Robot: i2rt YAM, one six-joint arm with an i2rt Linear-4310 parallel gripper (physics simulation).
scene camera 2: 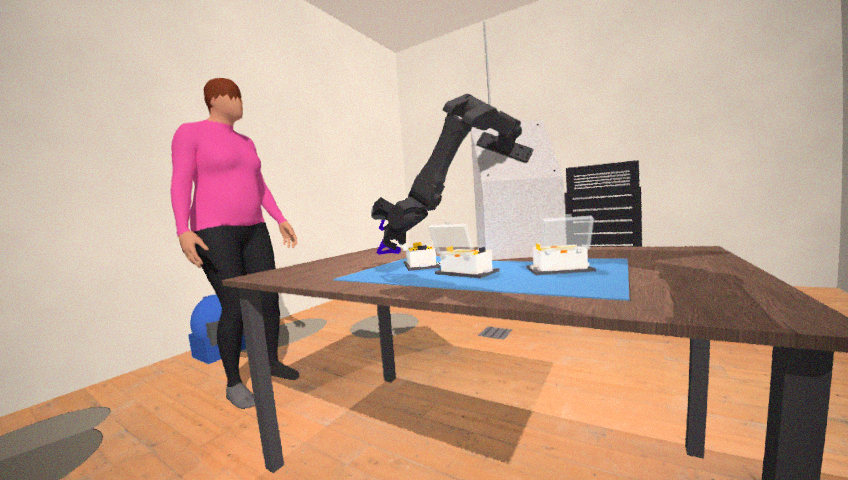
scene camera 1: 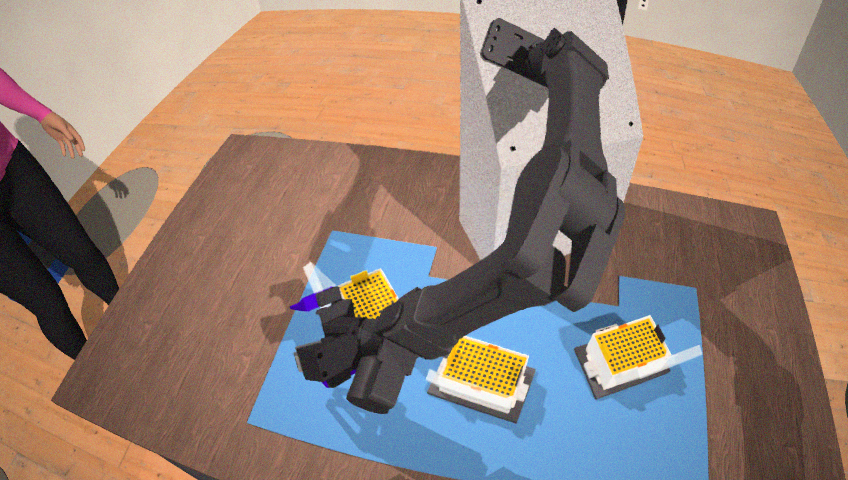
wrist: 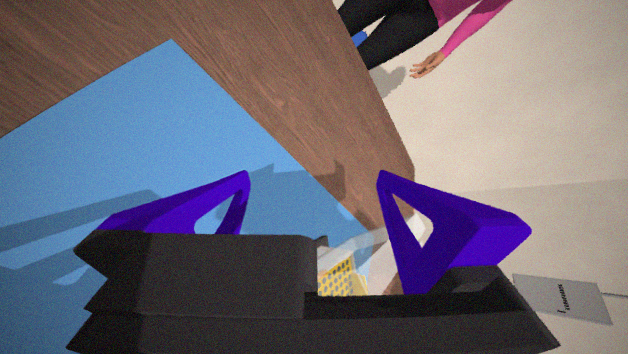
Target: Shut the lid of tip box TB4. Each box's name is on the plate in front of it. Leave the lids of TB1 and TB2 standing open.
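Where they show: gripper, fingertip midpoint: (scene camera 2: 379,241) (scene camera 1: 300,335) (wrist: 313,177); arm's base at its link origin: (scene camera 2: 504,147) (scene camera 1: 542,62).
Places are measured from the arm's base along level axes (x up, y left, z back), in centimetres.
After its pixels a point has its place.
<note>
TB4 (scene camera 1: 370,291) (scene camera 2: 420,257) {x -35.8, y -10.5, z -36.0 cm} (wrist: 336,279) {x -26.8, y -14.6, z -42.0 cm} is the leftmost white box, with a yellow perforated rack; its name plate is hidden. Its clear lid (scene camera 1: 311,275) {x -25.1, y -22.5, z -36.7 cm} (wrist: 359,242) {x -28.9, y -19.6, z -38.1 cm} stands open on the box's outer left side, partly hidden by a finger. My gripper (scene camera 1: 310,344) {x -29.5, y -19.8, z -45.2 cm} (scene camera 2: 380,237) {x -29.5, y -19.8, z -45.2 cm} (wrist: 313,177) {x -29.5, y -19.8, z -45.2 cm} is open and empty, low beside TB4 on the lid side, one purple finger close to the lid; contact cannot be told. Two more boxes, the middle one (scene camera 1: 487,365) (scene camera 2: 467,262) and the right one (scene camera 1: 631,346) (scene camera 2: 559,259), have lids standing open; their plates are not readable.
The boxes stand on a blue mat (scene camera 1: 380,252) {x -39.4, y -22.9, z -17.9 cm} (scene camera 2: 606,286) {x -39.4, y 44.9, z -32.8 cm} (wrist: 125,140) {x -39.4, y -14.8, z -54.5 cm} on a brown wooden table (scene camera 1: 178,285) {x -39.7, y -57.4, z -46.3 cm} (scene camera 2: 702,309) {x -39.7, y 62.3, z -40.0 cm} (wrist: 300,80) {x -39.7, y -39.1, z -52.6 cm}. My forearm passes over the mat between TB4 and the middle box. A person (scene camera 1: 59,133) (scene camera 2: 223,178) stands beyond the table's left side.
</note>
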